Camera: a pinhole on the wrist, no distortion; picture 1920 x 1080 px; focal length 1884.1 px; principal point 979.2 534.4 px. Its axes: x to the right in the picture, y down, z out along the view. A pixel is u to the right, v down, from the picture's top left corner.
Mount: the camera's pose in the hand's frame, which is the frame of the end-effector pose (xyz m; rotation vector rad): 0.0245 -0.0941 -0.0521 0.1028 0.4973 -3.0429
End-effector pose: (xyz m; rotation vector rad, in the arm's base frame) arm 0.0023 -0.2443 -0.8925 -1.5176 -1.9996 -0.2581
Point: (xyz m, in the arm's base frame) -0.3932 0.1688 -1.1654
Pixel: 163.7 213.6
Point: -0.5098 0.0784 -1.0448
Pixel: 99.3 824.7
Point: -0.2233 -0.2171 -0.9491
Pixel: 882.0 800.3
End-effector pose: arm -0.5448 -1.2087 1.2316 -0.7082 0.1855 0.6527
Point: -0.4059 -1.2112 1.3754
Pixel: 537.1 780.3
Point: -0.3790 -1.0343 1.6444
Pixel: 713.9 457.0
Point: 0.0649 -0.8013 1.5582
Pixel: outside the picture
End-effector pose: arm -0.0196 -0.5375 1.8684 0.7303 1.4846 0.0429
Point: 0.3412 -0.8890 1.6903
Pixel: 796.1 343.8
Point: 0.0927 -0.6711 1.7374
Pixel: 455.8 172.1
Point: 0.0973 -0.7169 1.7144
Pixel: 535.8 485.2
